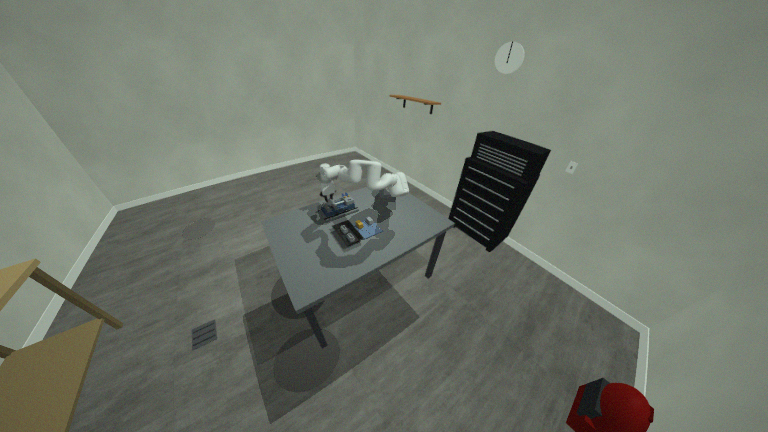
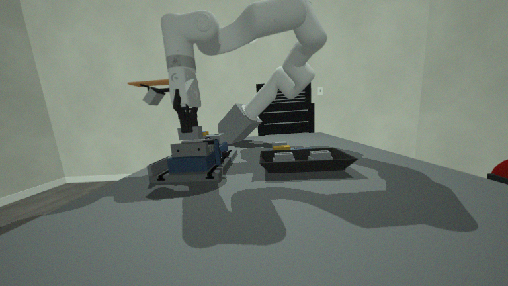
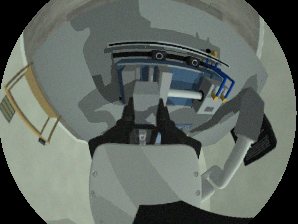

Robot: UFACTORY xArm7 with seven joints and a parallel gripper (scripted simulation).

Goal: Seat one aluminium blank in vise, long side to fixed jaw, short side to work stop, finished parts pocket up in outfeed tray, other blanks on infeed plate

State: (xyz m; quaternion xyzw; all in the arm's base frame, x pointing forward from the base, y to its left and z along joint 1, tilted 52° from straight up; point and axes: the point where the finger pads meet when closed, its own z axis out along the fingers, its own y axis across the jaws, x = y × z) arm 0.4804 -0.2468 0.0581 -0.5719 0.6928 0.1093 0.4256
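The grey aluminium blank is 2 cm below my hand. The rest, counted from my hand: vise 10 cm below, 7 cm behind; brass blank 28 cm to the left, 12 cm below, 12 cm behind.
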